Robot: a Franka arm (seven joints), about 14 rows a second.
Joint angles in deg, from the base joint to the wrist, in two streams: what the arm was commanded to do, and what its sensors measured. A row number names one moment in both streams.
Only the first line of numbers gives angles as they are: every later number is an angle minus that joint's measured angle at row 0.
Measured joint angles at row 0:
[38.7, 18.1, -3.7, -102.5, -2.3, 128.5, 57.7]
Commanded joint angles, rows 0 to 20:
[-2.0, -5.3, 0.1, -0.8, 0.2, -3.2, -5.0]
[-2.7, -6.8, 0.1, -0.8, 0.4, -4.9, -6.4]
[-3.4, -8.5, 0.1, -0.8, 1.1, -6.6, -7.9]
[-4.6, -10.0, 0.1, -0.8, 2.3, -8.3, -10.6]
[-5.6, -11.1, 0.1, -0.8, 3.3, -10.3, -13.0]
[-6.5, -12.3, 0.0, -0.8, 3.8, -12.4, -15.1]
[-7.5, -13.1, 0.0, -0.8, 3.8, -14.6, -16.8]
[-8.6, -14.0, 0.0, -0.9, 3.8, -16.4, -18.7]
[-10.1, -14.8, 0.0, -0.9, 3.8, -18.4, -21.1]
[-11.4, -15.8, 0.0, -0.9, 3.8, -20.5, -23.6]
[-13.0, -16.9, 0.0, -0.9, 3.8, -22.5, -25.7]
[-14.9, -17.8, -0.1, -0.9, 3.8, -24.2, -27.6]
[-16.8, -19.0, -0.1, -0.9, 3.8, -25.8, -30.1]
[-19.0, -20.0, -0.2, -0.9, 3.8, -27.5, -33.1]
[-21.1, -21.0, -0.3, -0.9, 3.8, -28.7, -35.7]
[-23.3, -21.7, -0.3, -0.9, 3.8, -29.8, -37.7]
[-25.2, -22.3, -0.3, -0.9, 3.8, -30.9, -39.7]
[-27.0, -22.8, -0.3, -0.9, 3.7, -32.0, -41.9]
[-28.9, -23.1, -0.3, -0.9, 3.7, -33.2, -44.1]
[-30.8, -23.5, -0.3, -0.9, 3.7, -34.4, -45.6]
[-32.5, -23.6, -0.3, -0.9, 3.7, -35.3, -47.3]
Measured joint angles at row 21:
[-29.3, -22.4, -0.9, 0.2, 2.4, -34.0, -43.7]
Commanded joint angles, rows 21 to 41:
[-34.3, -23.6, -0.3, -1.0, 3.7, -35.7, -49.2]
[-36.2, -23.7, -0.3, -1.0, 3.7, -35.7, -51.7]
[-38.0, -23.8, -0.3, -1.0, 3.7, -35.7, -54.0]
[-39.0, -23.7, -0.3, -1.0, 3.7, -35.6, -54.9]
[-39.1, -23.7, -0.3, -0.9, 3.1, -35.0, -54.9]
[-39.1, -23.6, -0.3, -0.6, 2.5, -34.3, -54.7]
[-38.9, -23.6, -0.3, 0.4, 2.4, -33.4, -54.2]
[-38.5, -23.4, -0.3, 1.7, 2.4, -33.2, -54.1]
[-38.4, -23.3, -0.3, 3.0, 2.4, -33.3, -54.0]
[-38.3, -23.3, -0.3, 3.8, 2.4, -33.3, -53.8]
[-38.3, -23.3, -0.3, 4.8, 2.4, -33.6, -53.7]
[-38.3, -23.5, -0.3, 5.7, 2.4, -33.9, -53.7]
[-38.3, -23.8, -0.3, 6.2, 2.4, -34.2, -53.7]
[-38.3, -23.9, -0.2, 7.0, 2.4, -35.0, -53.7]
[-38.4, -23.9, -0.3, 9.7, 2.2, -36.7, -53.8]
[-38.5, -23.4, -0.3, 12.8, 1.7, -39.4, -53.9]
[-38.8, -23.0, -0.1, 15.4, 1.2, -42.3, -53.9]
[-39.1, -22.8, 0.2, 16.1, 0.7, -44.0, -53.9]
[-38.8, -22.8, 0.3, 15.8, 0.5, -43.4, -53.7]
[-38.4, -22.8, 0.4, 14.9, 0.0, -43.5, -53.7]
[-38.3, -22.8, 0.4, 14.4, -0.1, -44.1, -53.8]
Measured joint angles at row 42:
[-38.3, -23.6, -0.2, 14.6, 1.1, -43.2, -53.8]
